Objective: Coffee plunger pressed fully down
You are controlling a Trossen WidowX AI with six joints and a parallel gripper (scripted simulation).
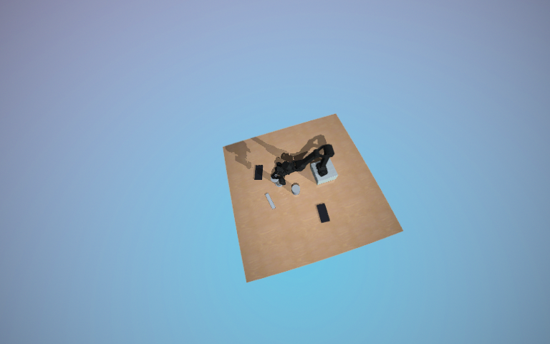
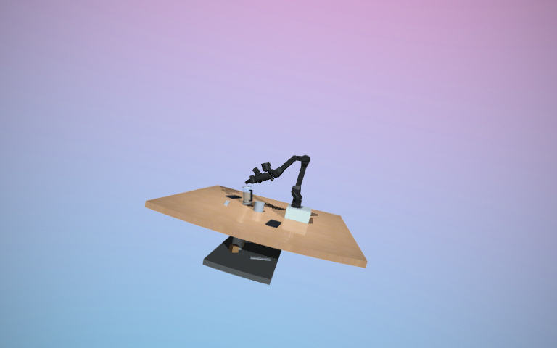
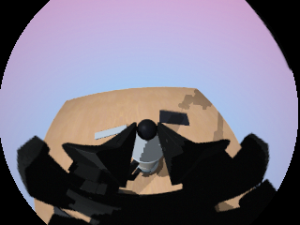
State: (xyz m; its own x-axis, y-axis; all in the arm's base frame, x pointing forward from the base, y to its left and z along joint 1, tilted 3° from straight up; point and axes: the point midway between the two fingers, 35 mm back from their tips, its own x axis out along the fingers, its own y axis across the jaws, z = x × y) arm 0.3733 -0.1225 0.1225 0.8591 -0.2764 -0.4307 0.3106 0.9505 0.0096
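Right now the coffee press is 4 cm behind my gripper tip, 2 cm to the left of it and 8 cm below it.
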